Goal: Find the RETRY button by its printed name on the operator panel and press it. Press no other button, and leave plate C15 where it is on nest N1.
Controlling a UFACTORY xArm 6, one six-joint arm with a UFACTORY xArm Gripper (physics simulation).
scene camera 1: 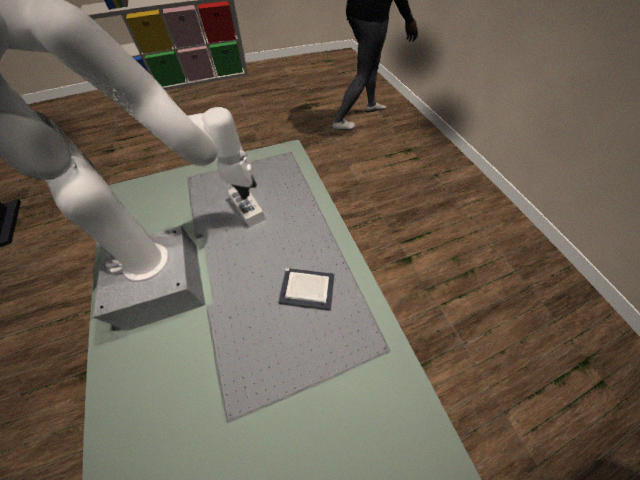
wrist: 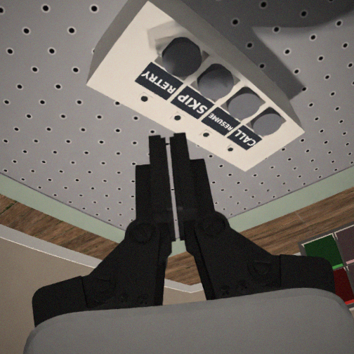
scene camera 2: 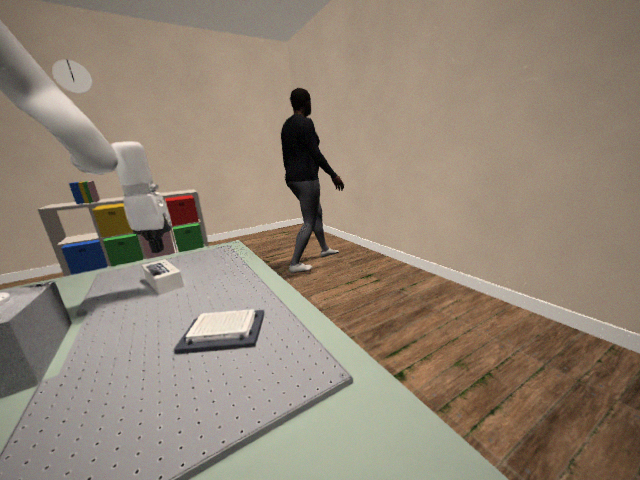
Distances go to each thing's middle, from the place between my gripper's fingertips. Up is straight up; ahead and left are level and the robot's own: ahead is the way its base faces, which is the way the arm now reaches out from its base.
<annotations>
My hand is 9 cm above the white operator panel (scene camera 1: 255, 215), 5 cm to the right of it and 1 cm past it. From my hand the other things lie so: dark nest N1 (scene camera 2: 182, 347): 35 cm to the right, 12 cm below, 7 cm ahead; plate C15 (scene camera 2: 224, 325): 35 cm to the right, 10 cm below, 7 cm ahead.
</annotations>
